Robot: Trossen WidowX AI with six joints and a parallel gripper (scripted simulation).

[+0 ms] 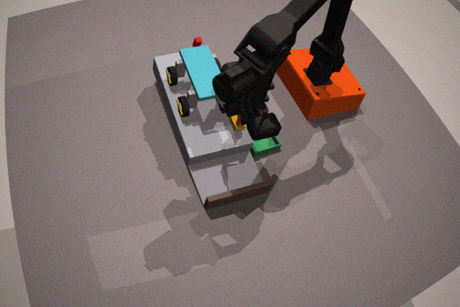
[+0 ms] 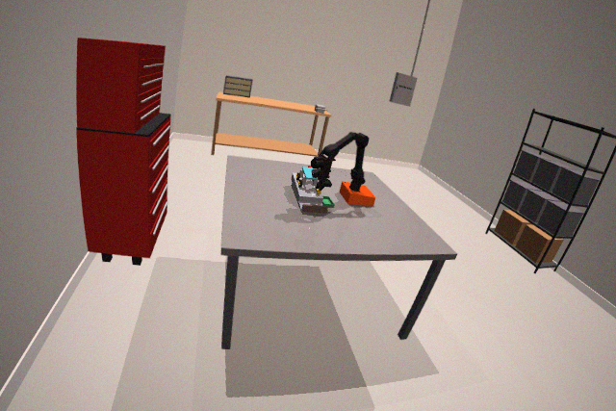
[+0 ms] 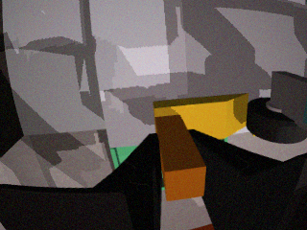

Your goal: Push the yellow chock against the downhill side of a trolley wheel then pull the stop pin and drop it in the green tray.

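My gripper tip is 20 mm to the left of the yellow chock and 10 mm above it. Also, from my gripper tip: trolley (50 mm ahead, 120 mm to the right, 20 mm above); red-headed stop pin (30 mm ahead, 220 mm to the right, 40 mm above); brown bar (60 mm ahead, 140 mm to the left, 60 mm below).
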